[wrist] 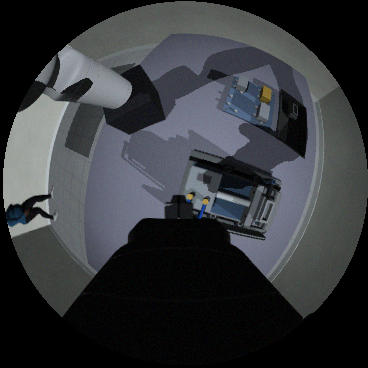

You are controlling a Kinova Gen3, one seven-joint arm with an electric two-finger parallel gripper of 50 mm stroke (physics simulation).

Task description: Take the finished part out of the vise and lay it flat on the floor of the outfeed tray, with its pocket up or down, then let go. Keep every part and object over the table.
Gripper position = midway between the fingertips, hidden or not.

I see my gripper (178, 202) and a blue vise bed (229, 184).
